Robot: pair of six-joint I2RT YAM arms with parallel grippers.
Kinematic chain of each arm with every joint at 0, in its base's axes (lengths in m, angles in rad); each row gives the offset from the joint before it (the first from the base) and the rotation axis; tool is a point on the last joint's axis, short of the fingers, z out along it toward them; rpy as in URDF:
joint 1: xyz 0 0 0.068 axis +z
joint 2: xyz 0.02 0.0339 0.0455 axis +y
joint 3: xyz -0.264 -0.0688 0 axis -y
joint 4: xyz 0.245 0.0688 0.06 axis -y
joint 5: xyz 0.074 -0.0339 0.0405 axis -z
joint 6: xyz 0.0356 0 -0.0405 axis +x
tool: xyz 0 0 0 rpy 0 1.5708 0
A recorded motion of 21 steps. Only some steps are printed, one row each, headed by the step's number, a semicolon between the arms.
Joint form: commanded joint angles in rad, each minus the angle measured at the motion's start. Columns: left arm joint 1, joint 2, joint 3, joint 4, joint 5, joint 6; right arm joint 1, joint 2, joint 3, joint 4, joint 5, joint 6.
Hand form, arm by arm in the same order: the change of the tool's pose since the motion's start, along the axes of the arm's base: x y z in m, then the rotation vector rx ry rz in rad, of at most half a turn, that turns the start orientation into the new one. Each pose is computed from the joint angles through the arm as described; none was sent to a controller.
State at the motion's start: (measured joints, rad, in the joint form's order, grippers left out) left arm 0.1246 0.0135 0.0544 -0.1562 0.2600 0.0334; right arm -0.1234 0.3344 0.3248 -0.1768 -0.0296 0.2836
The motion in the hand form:
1: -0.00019 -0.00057 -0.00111 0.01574 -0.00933 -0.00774; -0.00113 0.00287 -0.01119 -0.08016 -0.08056 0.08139
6: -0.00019 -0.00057 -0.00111 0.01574 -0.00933 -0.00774; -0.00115 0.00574 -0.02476 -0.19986 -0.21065 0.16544
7: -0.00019 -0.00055 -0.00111 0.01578 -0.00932 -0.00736; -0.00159 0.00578 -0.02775 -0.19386 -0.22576 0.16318
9: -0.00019 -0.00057 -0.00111 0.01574 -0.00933 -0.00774; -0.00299 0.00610 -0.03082 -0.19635 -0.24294 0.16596
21: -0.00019 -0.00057 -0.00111 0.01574 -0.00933 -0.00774; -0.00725 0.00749 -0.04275 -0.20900 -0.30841 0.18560
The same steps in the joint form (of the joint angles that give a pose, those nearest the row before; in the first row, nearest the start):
1: -0.0046 -0.0106 -0.0069 0.0035 0.0015 0.0153; 0.0023 -0.0526 -0.0816 0.1137 -0.0682 -0.0805
6: -0.0046 -0.0106 -0.0069 0.0035 0.0015 0.0153; 0.0023 -0.1000 -0.1923 0.3075 -0.1492 -0.1854
7: -0.0046 -0.0107 -0.0069 0.0034 0.0012 0.0153; 0.0023 -0.1107 -0.2106 0.3303 -0.1488 -0.1762
9: -0.0046 -0.0106 -0.0069 0.0035 0.0015 0.0153; 0.0023 -0.1324 -0.2296 0.3448 -0.1530 -0.1755
21: -0.0046 -0.0106 -0.0069 0.0035 0.0015 0.0153; 0.0023 -0.2110 -0.3021 0.4036 -0.1778 -0.1755

